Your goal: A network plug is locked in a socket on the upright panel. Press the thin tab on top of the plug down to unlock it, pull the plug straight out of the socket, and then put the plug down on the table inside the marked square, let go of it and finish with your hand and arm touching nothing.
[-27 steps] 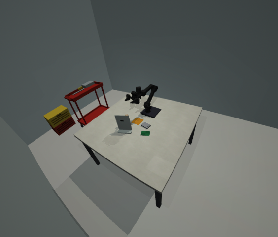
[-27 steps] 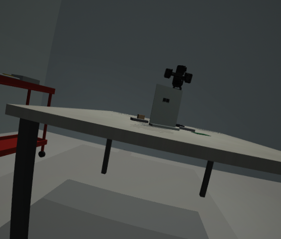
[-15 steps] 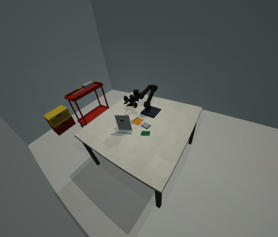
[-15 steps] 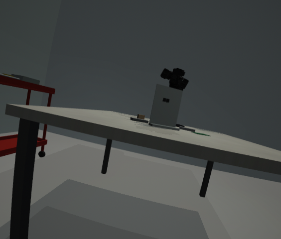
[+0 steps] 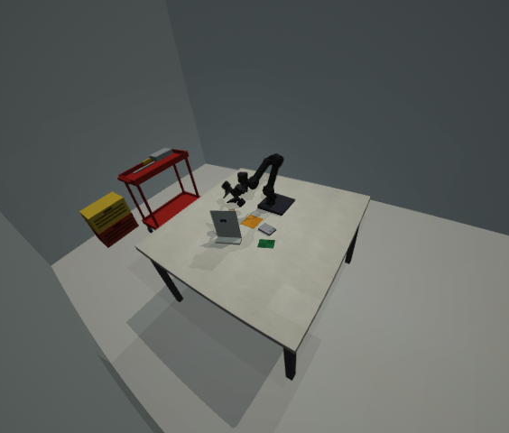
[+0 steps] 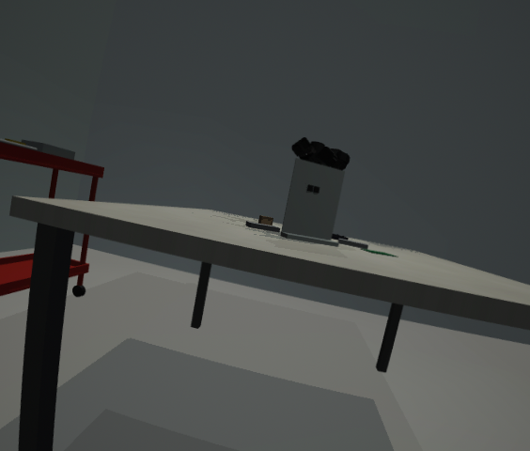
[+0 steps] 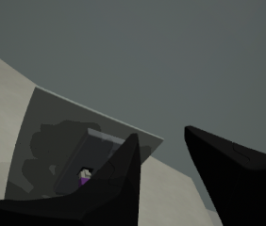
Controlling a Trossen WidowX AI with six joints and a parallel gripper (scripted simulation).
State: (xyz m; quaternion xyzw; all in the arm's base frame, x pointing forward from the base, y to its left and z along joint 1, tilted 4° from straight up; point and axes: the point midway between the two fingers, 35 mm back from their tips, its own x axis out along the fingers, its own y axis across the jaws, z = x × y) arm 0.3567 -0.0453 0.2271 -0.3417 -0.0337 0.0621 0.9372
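My gripper tip is now 110 mm above the network plug, 40 mm short of it and 20 mm to the right of it. From my gripper tip the other things lie so: grey upright panel (160 mm below, 70 mm ahead, 30 mm to the left); green patch (260 mm to the left, 260 mm below, 50 mm behind); orange square patch (260 mm below, 160 mm behind, 30 mm to the left).
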